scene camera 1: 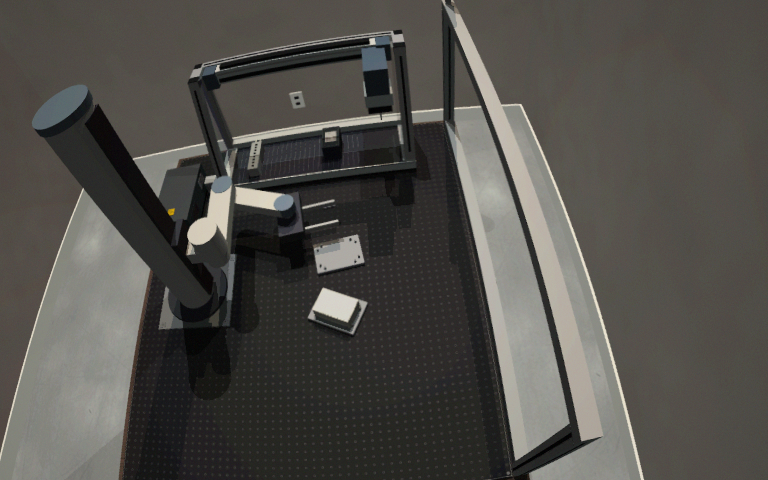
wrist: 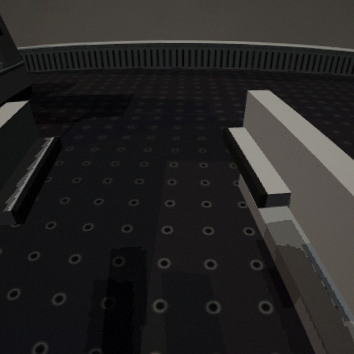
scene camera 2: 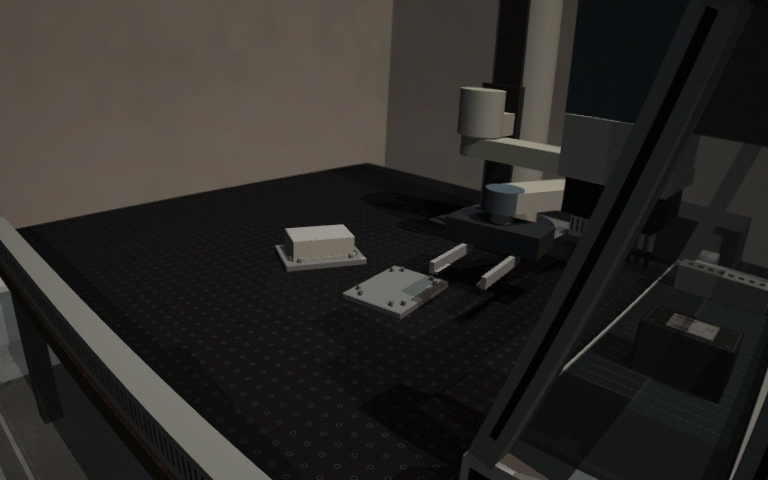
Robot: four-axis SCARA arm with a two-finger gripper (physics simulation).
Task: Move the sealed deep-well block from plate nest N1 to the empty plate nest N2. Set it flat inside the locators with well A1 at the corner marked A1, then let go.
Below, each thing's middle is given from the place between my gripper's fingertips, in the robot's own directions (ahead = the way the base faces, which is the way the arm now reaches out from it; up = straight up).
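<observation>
My hand is 130 mm to the left of the plate nest N2 [scene camera 2: 416, 288], 10 mm past it and 70 mm above it. The sealed deep-well block [scene camera 2: 312, 243] is 20 mm behind my hand, 350 mm to the right of it and 50 mm below it. I see the plate nest N1 [scene camera 2: 290, 266] 350 mm to the right of my hand, 20 mm behind it and 70 mm below it. As for the dark box [scene camera 1: 180, 188], it is 670 mm behind my hand, 180 mm to the left of it and 20 mm below it. Going by their middles, the dark box is the farthest from my hand of the things named here.
</observation>
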